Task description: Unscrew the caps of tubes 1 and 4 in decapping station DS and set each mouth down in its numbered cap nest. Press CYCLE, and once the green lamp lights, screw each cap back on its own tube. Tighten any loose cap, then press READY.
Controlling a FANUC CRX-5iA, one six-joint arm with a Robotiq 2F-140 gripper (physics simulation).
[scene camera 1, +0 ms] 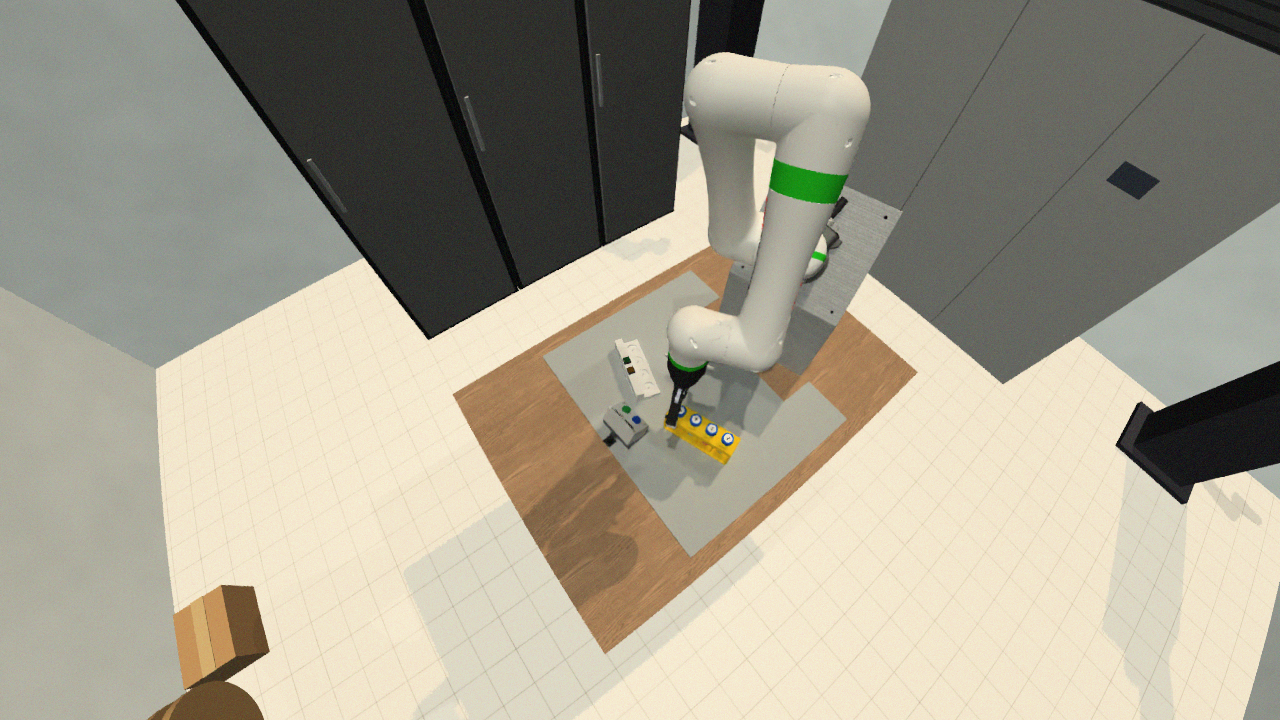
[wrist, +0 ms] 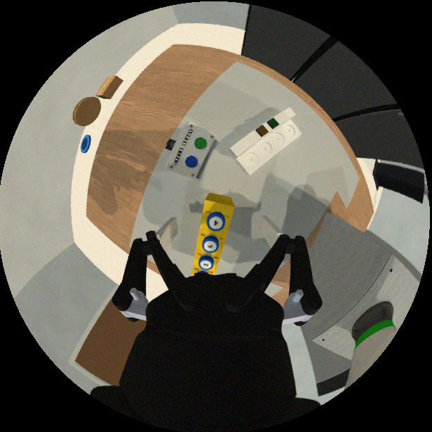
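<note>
The yellow decapping station (scene camera 1: 702,442) (wrist: 219,199) holds a row of upright tubes with blue-rimmed white caps. Cap 4 (wrist: 216,221) is at the end towards the button box, then cap 3 (wrist: 210,244) and cap 2 (wrist: 206,263). Cap 1 (scene camera 1: 727,438) is at the far end, mostly hidden in the wrist view. My gripper (scene camera 1: 673,417) (wrist: 218,223) is open and empty, its fingers apart on either side of the station's cap 4 end. The white cap nest block (scene camera 1: 644,379) (wrist: 274,146) shows empty round nests; its green lamp (wrist: 272,122) looks dark.
The grey button box (scene camera 1: 623,428) (wrist: 206,153) has a blue CYCLE button (wrist: 191,161) and a green READY button (wrist: 200,143). It stands near the nest block on the grey mat (scene camera 1: 689,528). The robot's metal pedestal (scene camera 1: 863,259) is behind. Dark cabinets (scene camera 1: 447,179) stand beyond the table.
</note>
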